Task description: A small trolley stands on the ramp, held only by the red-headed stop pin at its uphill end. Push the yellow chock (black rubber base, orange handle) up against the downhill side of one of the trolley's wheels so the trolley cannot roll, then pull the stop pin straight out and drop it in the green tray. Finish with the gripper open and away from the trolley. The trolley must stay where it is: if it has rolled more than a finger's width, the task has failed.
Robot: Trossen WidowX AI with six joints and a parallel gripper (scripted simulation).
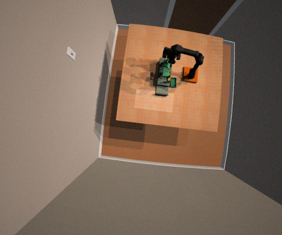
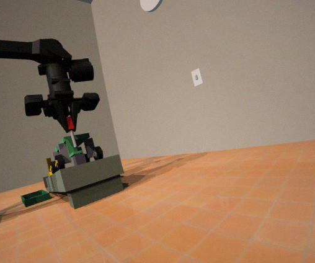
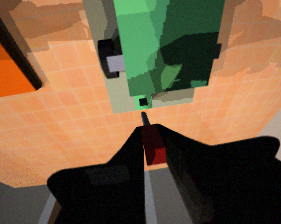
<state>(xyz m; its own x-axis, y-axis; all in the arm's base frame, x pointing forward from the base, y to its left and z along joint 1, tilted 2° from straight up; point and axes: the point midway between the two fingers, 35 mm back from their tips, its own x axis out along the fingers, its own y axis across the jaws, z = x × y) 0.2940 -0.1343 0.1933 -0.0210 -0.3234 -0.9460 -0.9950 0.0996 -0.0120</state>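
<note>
The green tray lies 23 cm to the left of my gripper tip, 18 cm below it and 8 cm behind it. Round my gripper tip: grey ramp: 13 cm below, 12 cm to the left, 3 cm ahead; then trolley: 11 cm to the left, 6 cm below, 3 cm ahead; then red-headed stop pin: right at my gripper tip.
</note>
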